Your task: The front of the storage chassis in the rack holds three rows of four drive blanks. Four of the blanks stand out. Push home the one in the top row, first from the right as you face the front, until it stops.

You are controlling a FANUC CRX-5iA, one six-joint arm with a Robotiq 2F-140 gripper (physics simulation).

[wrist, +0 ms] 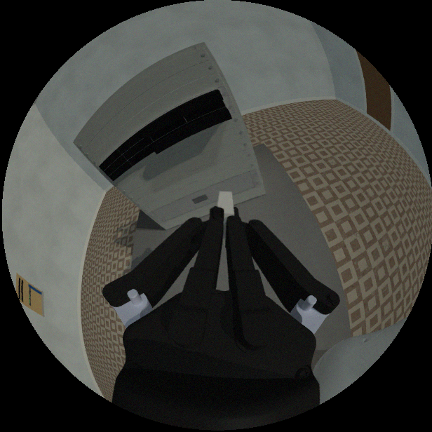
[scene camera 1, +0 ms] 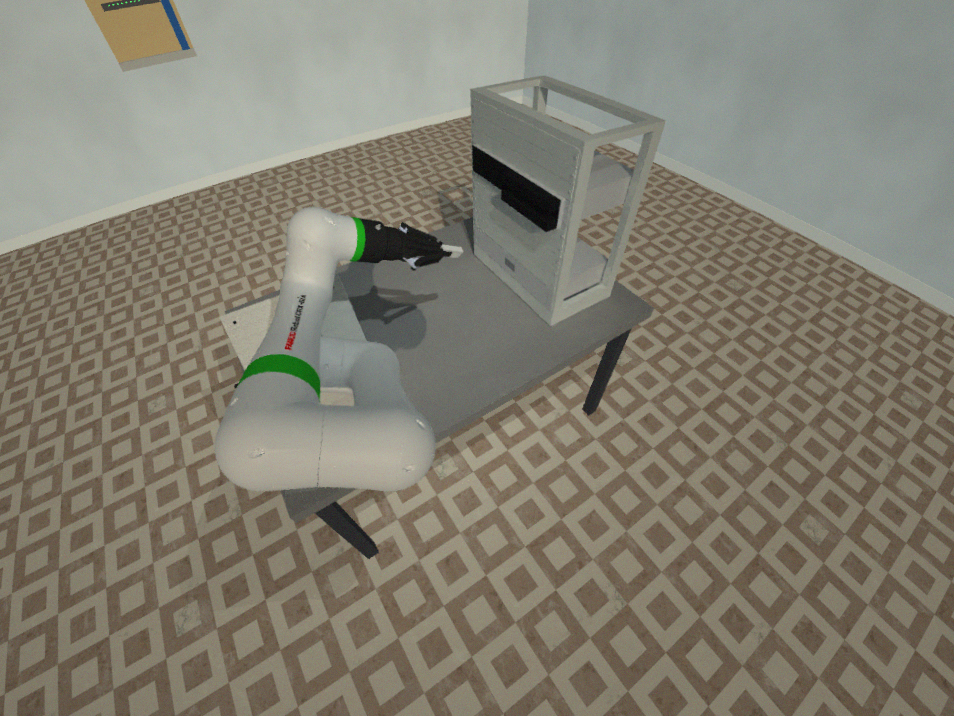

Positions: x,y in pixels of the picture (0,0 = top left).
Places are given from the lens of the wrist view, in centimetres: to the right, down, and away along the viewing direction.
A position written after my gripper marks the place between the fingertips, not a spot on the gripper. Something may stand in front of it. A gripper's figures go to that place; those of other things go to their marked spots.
my gripper (wrist: 224,201): 1, -2, 20
grey rack (wrist: 171,159): -14, -17, 45
